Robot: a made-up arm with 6 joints.
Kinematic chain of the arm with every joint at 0, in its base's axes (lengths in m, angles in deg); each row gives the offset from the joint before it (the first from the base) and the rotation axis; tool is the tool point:
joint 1: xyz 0 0 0.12 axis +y
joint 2: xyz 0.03 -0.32 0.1 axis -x
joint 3: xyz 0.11 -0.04 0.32 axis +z
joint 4: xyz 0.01 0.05 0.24 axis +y
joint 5: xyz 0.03 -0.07 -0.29 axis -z
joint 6: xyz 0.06 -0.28 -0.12 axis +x
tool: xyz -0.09 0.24 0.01
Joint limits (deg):
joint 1: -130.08..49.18
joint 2: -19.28..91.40
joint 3: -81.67..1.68
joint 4: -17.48..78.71
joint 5: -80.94..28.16
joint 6: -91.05..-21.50
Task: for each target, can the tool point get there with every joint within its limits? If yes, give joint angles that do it. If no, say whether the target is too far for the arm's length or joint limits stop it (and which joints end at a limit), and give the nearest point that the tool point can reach.
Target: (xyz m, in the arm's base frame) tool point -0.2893 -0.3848 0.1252
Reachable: yes | joints -112.01 55.77 -58.84 -4.25 -40.35 -31.08
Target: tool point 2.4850 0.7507 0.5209
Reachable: no: too far | nearest point 0.5158 0.2222 0.2032 | short by 2.063 m
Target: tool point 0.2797 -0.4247 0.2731
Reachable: yes | joints 5.31 27.44 -6.79 -2.81 -71.86 -36.34
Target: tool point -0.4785 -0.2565 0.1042
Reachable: yes | joints -40.94 44.52 -14.05 52.91 0.26 -62.09
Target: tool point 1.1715 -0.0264 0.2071
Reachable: no: joint limits stop it (at a limit: joint 2, joint 4, joint 5, joint 6) | nearest point 0.6920 -0.2814 0.1715 | short by 0.544 m
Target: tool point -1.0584 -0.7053 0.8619
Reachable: no: joint limits stop it (at a limit: joint 3, joint 4, joint 5, joint 6) | nearest point -0.6987 -0.5604 0.6097 | short by 0.463 m
